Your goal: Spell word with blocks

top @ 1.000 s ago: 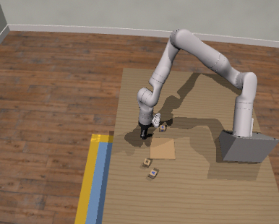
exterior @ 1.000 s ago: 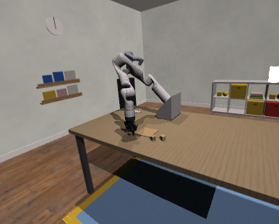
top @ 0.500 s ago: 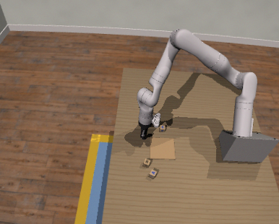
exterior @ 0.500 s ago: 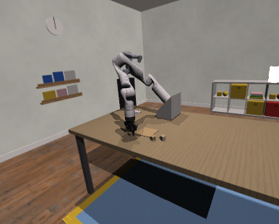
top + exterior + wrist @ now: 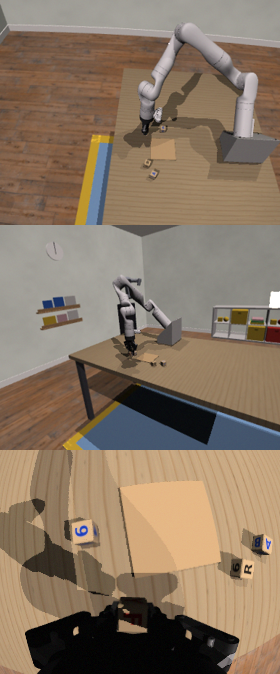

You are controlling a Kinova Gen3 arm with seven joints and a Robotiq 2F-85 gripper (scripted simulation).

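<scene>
The tan mat is 10 cm behind my hand, 8 cm to the left of it and 7 cm below it. Also, from my hand: R block (18 cm to the left, 5 cm below).
</scene>
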